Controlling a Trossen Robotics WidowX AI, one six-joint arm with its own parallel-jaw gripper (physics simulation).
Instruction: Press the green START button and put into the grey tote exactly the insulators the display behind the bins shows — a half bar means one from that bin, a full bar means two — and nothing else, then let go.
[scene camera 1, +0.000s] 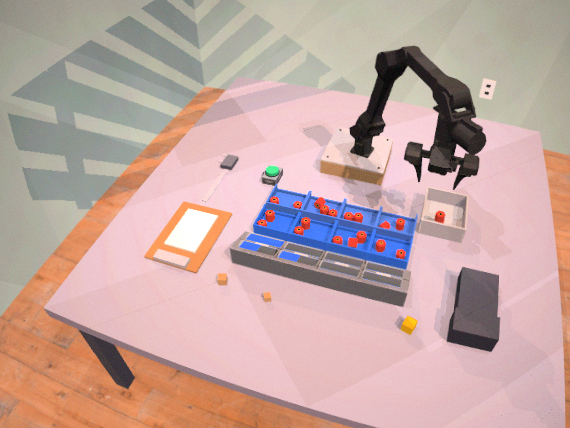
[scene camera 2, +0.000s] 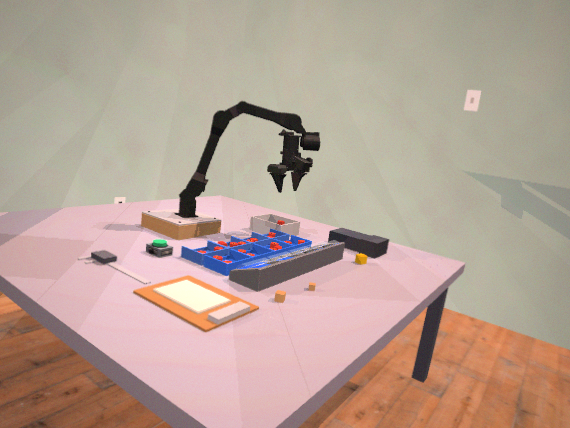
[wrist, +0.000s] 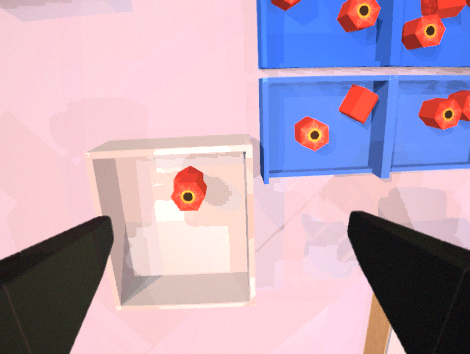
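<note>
My gripper (scene camera 1: 437, 184) (scene camera 2: 287, 190) (wrist: 232, 225) is open and empty, high above the grey tote (scene camera 1: 442, 233) (wrist: 185, 288). A red insulator (scene camera 1: 440, 216) (scene camera 2: 281, 222) (wrist: 188, 196) is in the tote, hole up; whether the darker red behind its hole is its own side or a second one, I cannot tell. Two rows of blue bins (scene camera 1: 280, 232) (scene camera 2: 225, 266) (wrist: 320, 162) hold red insulators. On the display (scene camera 1: 320, 275) (scene camera 2: 300, 270), the leftmost cell shows a full upper bar and half lower bar; the second shows a half lower bar. Other bars are grey. The green button (scene camera 1: 272, 171) (scene camera 2: 160, 243) stands beside the bins.
A black block (scene camera 1: 475, 307) (scene camera 2: 357, 241) and a yellow cube (scene camera 1: 409, 325) (scene camera 2: 361, 259) lie right of the display. Two small orange cubes lie before it. An orange clipboard (scene camera 1: 222, 225) (scene camera 2: 200, 322) and a dark cabled piece (scene camera 1: 229, 162) (scene camera 2: 104, 256) lie at the left.
</note>
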